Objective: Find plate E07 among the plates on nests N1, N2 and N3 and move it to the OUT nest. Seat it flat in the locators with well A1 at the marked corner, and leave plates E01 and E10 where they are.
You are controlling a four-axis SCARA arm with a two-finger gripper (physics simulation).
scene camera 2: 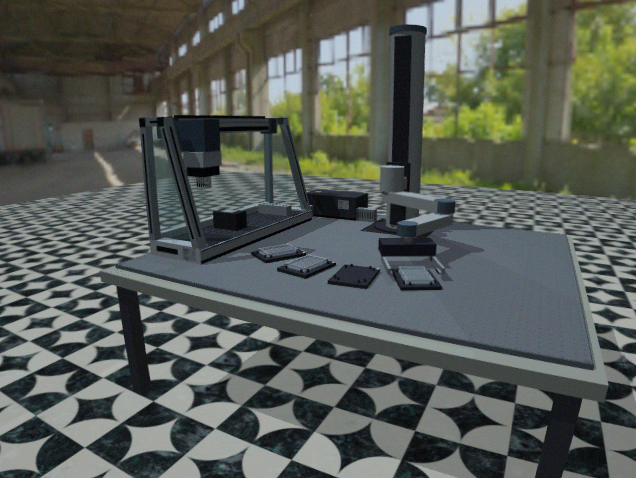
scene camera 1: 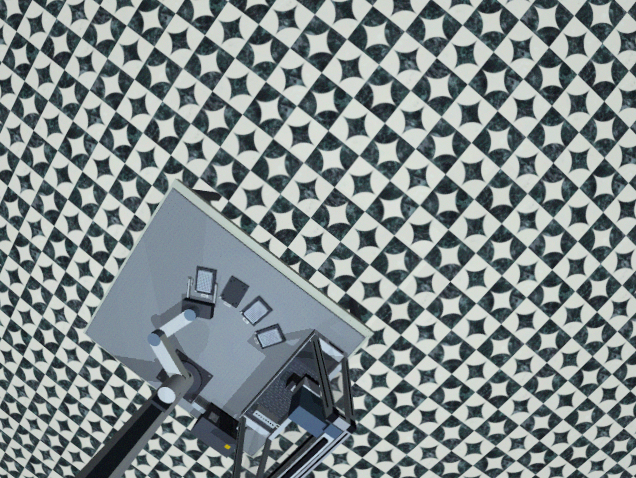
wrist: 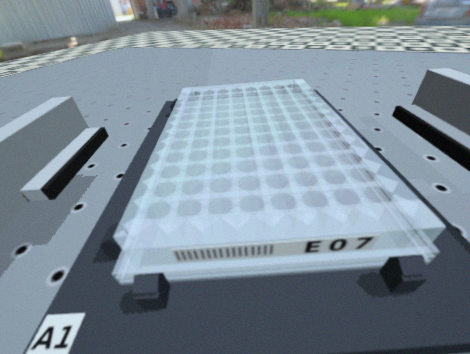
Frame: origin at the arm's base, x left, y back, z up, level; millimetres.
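Where they show: gripper, fingertip midpoint: (scene camera 2: 416, 271) (scene camera 1: 203, 281) (wrist: 248, 104).
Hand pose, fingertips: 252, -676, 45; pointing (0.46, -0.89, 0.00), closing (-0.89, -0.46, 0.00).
Observation:
Things, the pixels of their top centre, and the offset from my fingertips, as dx, dy, dz. "*": a spot on its surface instead. Level surfaces: height alone.
- Plate E07, top centre: (wrist: 251, 123) (scene camera 2: 415, 272) (scene camera 1: 203, 282) -4, +6, -6
- nest's A1 mark, top centre: (wrist: 54, 337) +8, +99, -21
- table, surface height: dz -32
- dark box, surface spot: (scene camera 2: 334, 204) * -616, +711, +39
Plate E07 (scene camera 1: 204, 282) (scene camera 2: 415, 274) (wrist: 250, 165), clear with a grid of wells and a barcode label, lies flat on a dark nest (scene camera 2: 424, 286) (wrist: 250, 315). The nest's A1 mark (wrist: 57, 332) shows at its near left corner in the wrist view. My gripper (scene camera 1: 203, 280) (scene camera 2: 417, 272) (wrist: 248, 104) is open, one finger on each side of the plate, both apart from it. A dark nest (scene camera 1: 235, 291) (scene camera 2: 354, 276) beside it bears no plate. Two more plates, one (scene camera 1: 256, 310) (scene camera 2: 306, 264) nearer and one (scene camera 1: 269, 336) (scene camera 2: 279, 250) farther, sit on nests; their labels are unreadable.
A framed liquid-handling machine (scene camera 2: 192, 226) stands on the table (scene camera 1: 169, 241) (scene camera 2: 488, 308) beyond the farther plate. A dark box (scene camera 1: 215, 426) (scene camera 2: 334, 204) stands near the arm's column (scene camera 2: 407, 102). The table has a pale edge.

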